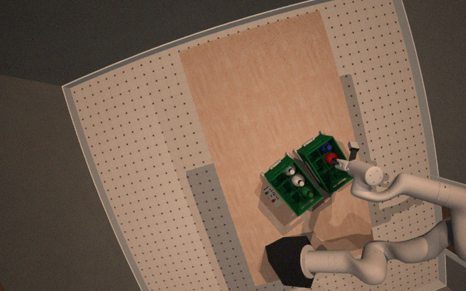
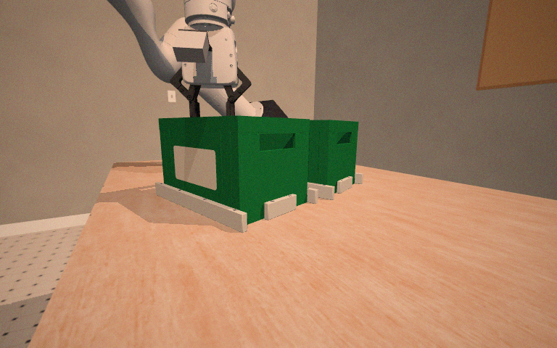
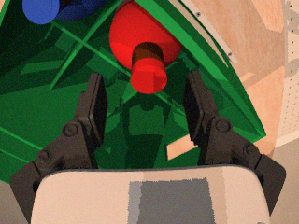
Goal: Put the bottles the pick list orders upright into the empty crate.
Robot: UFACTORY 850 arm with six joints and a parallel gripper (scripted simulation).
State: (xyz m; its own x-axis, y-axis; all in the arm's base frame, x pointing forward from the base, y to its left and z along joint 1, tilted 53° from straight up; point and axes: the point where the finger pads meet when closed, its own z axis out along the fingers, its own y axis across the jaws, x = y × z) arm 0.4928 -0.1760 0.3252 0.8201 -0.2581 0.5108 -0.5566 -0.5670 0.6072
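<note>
The red bottle lies 100 mm below my hand. The rest, counted from my hand: green bottle: 210 mm to the left, 120 mm behind, 100 mm below; then pick list: 400 mm to the left, 180 mm below, 100 mm behind; then blue bottle: 100 mm below, 90 mm ahead, 10 mm to the left.
</note>
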